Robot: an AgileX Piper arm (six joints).
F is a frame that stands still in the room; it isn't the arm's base.
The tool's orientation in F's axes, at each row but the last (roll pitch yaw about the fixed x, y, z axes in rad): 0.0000 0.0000 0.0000; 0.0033 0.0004 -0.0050; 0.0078 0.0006 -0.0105; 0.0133 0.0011 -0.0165; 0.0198 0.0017 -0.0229; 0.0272 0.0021 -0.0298; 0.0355 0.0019 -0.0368; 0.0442 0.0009 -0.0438; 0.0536 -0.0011 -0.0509; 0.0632 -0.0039 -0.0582; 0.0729 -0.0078 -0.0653; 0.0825 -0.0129 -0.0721
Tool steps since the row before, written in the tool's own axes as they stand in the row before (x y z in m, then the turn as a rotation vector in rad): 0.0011 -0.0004 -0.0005 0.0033 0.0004 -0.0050; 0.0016 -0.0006 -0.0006 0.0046 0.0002 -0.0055; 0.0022 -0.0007 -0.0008 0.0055 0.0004 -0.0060; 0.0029 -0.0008 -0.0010 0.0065 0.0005 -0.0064; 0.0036 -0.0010 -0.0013 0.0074 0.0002 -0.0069; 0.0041 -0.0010 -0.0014 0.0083 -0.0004 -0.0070; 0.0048 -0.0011 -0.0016 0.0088 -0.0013 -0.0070; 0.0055 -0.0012 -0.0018 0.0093 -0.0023 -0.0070; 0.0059 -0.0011 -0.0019 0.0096 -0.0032 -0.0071; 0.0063 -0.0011 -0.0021 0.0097 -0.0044 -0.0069; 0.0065 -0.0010 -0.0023 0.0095 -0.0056 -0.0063; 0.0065 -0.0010 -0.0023 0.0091 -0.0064 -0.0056
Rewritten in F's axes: 0.0011 -0.0004 -0.0005 0.0033 0.0004 -0.0050; 0.0016 -0.0006 -0.0006 0.0046 0.0002 -0.0055; 0.0022 -0.0007 -0.0008 0.0055 0.0004 -0.0060; 0.0029 -0.0008 -0.0010 0.0065 0.0005 -0.0064; 0.0036 -0.0011 -0.0013 0.0074 0.0002 -0.0069; 0.0041 -0.0011 -0.0014 0.0083 -0.0005 -0.0070; 0.0048 -0.0012 -0.0016 0.0087 -0.0014 -0.0071; 0.0054 -0.0014 -0.0019 0.0092 -0.0024 -0.0071; 0.0058 -0.0013 -0.0019 0.0095 -0.0033 -0.0073; 0.0062 -0.0013 -0.0021 0.0095 -0.0045 -0.0071; 0.0065 -0.0013 -0.0023 0.0092 -0.0057 -0.0066; 0.0065 -0.0013 -0.0023 0.0087 -0.0066 -0.0060
